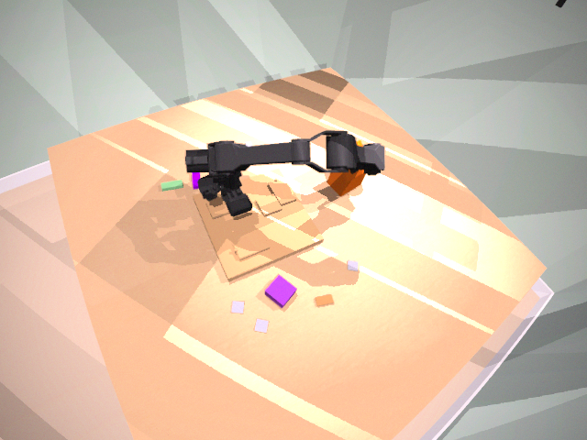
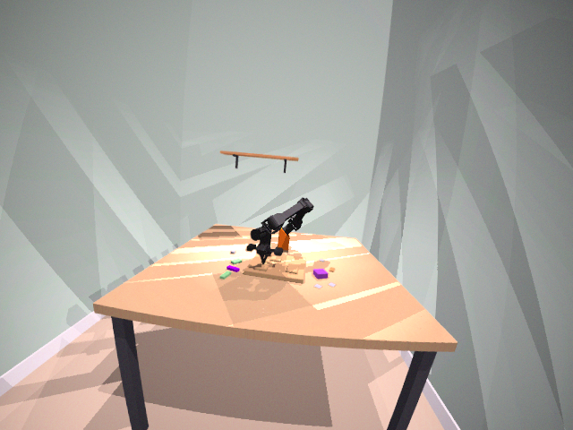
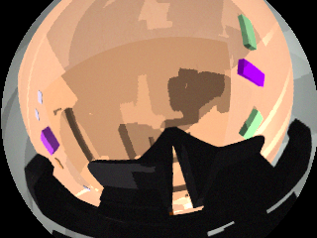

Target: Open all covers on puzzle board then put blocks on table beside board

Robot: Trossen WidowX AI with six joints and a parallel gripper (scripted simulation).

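The tan puzzle board is 5 cm behind my gripper tip, 8 cm to the left of it and 1 cm below it. The rest, counted from my gripper tip: orange block 2 cm behind, 39 cm to the left, 2 cm below; then purple block 3 cm ahead, 15 cm to the right, 2 cm below; then mint-green block 10 cm ahead, 18 cm to the right, 2 cm below.
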